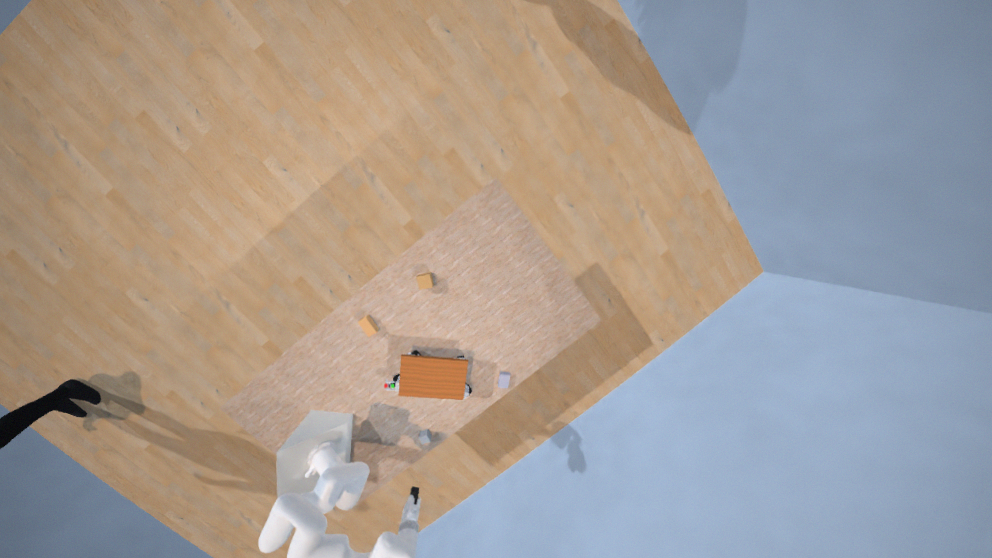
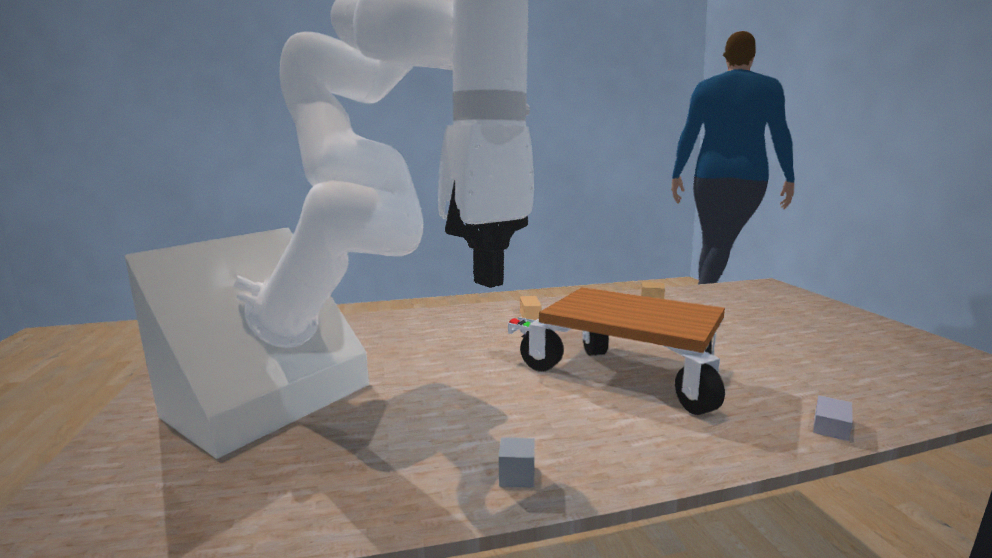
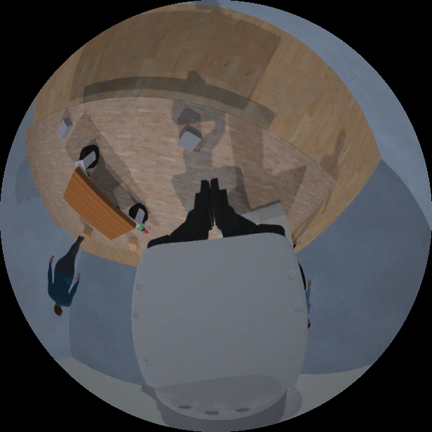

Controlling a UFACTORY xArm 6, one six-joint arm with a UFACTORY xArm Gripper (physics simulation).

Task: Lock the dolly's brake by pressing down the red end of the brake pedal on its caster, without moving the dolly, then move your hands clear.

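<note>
The dolly, with an orange-brown wooden deck and black caster wheels, stands on the tabletop. The brake pedal sticks out from the caster at the dolly's end nearest the robot base. Its red end is the outer one. Its green end is beside the wheel. Whether the pedal is tilted is too small to tell. My gripper is shut and empty. It hangs in the air above the table, apart from the pedal and the dolly.
A grey block and a lilac block lie near the dolly. Two tan blocks lie beyond it. The white slanted robot base stands at the left. A person stands behind the table.
</note>
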